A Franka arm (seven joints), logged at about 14 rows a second.
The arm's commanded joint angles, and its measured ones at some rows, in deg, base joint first. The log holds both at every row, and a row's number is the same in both.
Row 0, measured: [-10.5, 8.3, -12.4, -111.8, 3.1, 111.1, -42.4]
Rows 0 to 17, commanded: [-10.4, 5.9, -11.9, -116.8, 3.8, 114.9, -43.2]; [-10.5, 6.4, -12.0, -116.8, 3.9, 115.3, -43.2]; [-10.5, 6.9, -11.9, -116.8, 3.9, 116.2, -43.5]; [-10.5, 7.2, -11.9, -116.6, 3.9, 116.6, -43.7]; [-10.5, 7.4, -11.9, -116.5, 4.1, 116.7, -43.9]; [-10.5, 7.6, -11.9, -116.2, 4.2, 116.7, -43.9]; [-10.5, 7.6, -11.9, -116.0, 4.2, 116.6, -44.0]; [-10.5, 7.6, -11.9, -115.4, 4.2, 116.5, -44.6]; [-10.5, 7.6, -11.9, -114.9, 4.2, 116.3, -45.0]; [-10.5, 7.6, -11.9, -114.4, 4.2, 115.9, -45.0]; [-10.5, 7.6, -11.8, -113.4, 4.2, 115.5, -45.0]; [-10.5, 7.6, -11.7, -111.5, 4.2, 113.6, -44.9]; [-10.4, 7.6, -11.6, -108.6, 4.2, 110.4, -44.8]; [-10.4, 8.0, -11.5, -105.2, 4.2, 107.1, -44.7]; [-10.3, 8.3, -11.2, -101.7, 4.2, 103.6, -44.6]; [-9.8, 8.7, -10.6, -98.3, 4.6, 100.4, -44.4]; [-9.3, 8.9, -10.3, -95.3, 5.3, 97.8, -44.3]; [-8.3, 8.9, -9.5, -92.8, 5.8, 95.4, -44.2]
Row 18, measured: [-9.6, 7.9, -10.4, -99.3, 4.2, 101.0, -43.9]
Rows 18 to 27, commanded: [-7.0, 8.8, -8.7, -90.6, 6.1, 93.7, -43.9]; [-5.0, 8.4, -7.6, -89.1, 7.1, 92.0, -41.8]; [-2.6, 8.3, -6.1, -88.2, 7.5, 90.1, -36.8]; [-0.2, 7.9, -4.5, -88.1, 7.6, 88.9, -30.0]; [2.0, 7.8, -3.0, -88.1, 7.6, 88.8, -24.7]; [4.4, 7.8, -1.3, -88.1, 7.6, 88.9, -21.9]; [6.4, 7.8, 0.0, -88.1, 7.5, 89.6, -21.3]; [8.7, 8.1, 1.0, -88.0, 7.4, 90.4, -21.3]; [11.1, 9.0, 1.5, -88.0, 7.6, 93.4, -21.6]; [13.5, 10.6, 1.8, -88.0, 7.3, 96.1, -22.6]
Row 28, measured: [10.5, 7.9, 1.5, -89.3, 7.2, 92.7, -21.6]
